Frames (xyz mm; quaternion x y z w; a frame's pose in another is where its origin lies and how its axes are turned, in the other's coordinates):
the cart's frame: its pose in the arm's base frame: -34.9 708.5 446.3 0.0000 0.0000 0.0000 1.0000
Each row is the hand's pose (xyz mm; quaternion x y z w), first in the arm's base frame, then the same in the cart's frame.
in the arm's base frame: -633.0 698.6 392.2 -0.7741 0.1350 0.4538 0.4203
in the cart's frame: -598.1 -9.9 -54.1 -0.7741 0.1350 0.4538 0.4203
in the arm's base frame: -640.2 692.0 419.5 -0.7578 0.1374 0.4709 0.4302
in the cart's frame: -605.3 -16.5 -26.8 -0.7578 0.1374 0.4709 0.4302
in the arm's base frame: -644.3 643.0 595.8 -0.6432 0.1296 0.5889 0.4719
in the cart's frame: -609.4 -65.5 149.5 -0.6432 0.1296 0.5889 0.4719
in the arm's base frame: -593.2 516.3 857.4 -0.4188 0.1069 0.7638 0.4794
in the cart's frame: -558.3 -192.2 411.1 -0.4188 0.1069 0.7638 0.4794
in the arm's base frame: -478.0 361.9 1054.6 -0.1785 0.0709 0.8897 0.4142
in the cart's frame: -443.1 -346.6 608.3 -0.1785 0.0709 0.8897 0.4142
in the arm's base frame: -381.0 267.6 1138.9 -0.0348 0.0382 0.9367 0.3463
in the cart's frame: -346.1 -440.9 692.6 -0.0348 0.0382 0.9367 0.3463
